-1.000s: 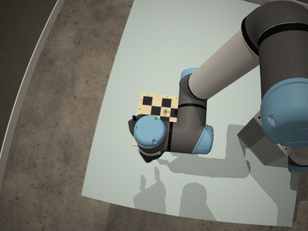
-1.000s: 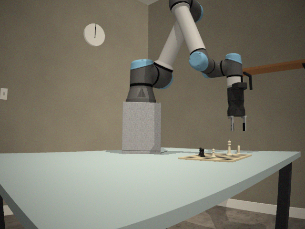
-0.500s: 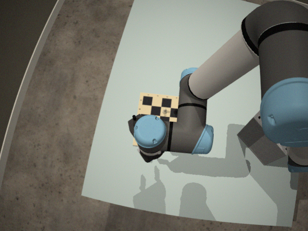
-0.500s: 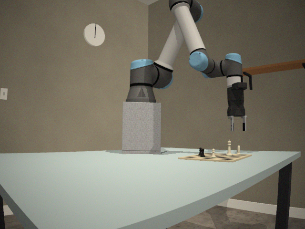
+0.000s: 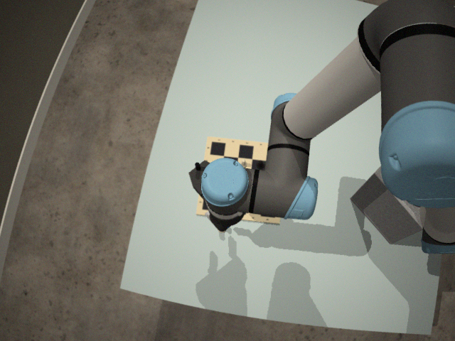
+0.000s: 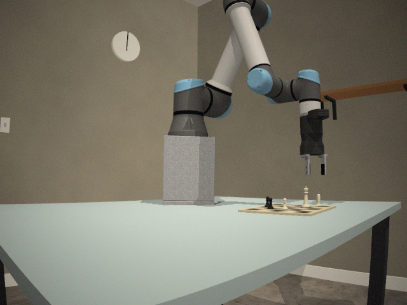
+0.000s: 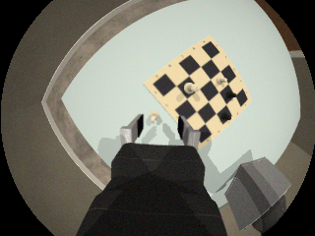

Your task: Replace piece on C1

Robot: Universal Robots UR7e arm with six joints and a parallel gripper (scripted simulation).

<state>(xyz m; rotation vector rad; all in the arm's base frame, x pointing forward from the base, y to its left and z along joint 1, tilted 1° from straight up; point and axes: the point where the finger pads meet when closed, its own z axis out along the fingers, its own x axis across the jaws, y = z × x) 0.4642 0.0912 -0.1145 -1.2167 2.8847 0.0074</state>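
My hand is 4 cm past the white pawn, 16 cm to the left of it and 10 cm above it. The rest, counted from my hand: white king: 8 cm to the right, 8 cm below; then chessboard: 4 cm behind, 12 cm to the right, 12 cm below.
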